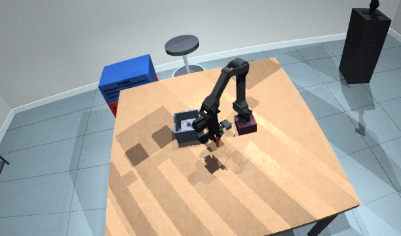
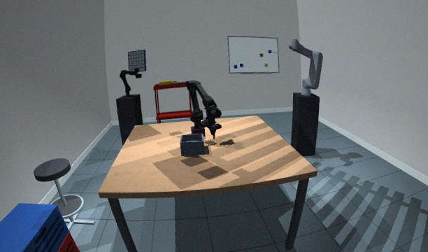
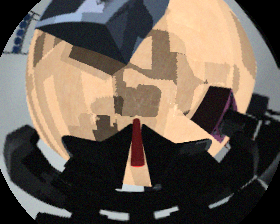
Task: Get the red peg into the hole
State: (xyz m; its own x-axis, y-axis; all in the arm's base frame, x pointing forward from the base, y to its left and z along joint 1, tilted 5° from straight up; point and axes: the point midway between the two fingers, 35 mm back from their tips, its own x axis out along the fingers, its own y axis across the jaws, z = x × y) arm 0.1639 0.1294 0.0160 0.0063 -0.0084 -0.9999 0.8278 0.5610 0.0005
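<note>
My gripper tip is now 17 cm short of the grey box, 13 cm to the left of it and 3 cm above it. Round my gripper tip: red peg: 1 cm to the left, 1 cm behind, 1 cm above.
</note>
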